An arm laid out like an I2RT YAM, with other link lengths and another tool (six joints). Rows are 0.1 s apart.
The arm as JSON. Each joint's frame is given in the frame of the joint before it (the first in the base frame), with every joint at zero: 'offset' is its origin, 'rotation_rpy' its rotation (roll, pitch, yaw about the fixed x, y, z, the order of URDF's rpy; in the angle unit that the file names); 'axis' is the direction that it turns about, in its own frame. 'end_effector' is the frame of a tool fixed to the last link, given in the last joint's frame.
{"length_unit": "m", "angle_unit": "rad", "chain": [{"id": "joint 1", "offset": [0.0, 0.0, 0.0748], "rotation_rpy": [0.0, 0.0, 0.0], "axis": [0.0, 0.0, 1.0]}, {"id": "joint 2", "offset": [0.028, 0.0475, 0.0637], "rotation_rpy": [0.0, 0.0, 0.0], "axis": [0.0, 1.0, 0.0]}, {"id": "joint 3", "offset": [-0.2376, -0.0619, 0.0], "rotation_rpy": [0.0, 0.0, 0.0], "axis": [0.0, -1.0, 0.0]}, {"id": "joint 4", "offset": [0.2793, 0.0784, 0.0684], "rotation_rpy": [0.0, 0.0, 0.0], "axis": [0.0, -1.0, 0.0]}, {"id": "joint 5", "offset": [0.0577, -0.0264, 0.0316], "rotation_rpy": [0.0, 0.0, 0.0], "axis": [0.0, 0.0, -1.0]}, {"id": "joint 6", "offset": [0.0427, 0.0, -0.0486], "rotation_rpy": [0.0, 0.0, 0.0], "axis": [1.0, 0.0, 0.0]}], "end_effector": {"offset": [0.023, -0.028, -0.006], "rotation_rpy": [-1.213, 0.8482, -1.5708]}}
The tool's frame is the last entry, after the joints.
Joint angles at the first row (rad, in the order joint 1, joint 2, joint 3, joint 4, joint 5, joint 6):
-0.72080 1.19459 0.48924 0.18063 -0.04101 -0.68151
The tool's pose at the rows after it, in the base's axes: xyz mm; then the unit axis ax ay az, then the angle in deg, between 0 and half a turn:
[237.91, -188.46, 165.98, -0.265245, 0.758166, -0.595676, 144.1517]
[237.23, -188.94, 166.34, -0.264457, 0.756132, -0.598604, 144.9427]
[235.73, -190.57, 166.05, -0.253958, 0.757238, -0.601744, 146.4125]
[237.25, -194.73, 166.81, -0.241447, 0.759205, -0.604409, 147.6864]
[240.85, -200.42, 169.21, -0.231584, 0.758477, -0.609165, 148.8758]
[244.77, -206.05, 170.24, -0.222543, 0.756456, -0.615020, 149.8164]
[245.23, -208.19, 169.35, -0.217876, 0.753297, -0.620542, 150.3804]
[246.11, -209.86, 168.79, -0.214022, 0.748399, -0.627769, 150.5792]
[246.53, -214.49, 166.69, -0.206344, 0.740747, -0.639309, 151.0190]
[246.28, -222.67, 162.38, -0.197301, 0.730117, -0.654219, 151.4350]
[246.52, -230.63, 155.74, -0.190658, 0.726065, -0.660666, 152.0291]
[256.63, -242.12, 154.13, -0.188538, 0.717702, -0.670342, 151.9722]
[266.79, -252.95, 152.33, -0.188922, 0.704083, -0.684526, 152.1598]
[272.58, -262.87, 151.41, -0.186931, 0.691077, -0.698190, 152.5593]
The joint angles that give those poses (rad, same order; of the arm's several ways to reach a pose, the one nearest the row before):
-0.71890 1.18965 0.48927 0.17833 -0.04063 -0.68838
-0.71852 1.18965 0.48925 0.17911 -0.02576 -0.69334
-0.71852 1.19536 0.49228 0.17912 0.00590 -0.68380
-0.71853 1.22015 0.51253 0.18138 0.03565 -0.66893
-0.71850 1.25335 0.54305 0.18673 0.06391 -0.66052
-0.71849 1.28959 0.56973 0.20315 0.08871 -0.65365
-0.71965 1.30335 0.57204 0.22337 0.10358 -0.65366
-0.71964 1.31553 0.57203 0.25082 0.11464 -0.65480
-0.72690 1.34112 0.57204 0.30082 0.12875 -0.65824
-0.74482 1.38302 0.57203 0.37669 0.13601 -0.66777
-0.76123 1.43302 0.57964 0.43203 0.13943 -0.67273
-0.76467 1.51163 0.63116 0.48354 0.14324 -0.68074
-0.76580 1.58863 0.67959 0.54683 0.15317 -0.69943
-0.77344 1.64474 0.71548 0.60062 0.16118 -0.71736

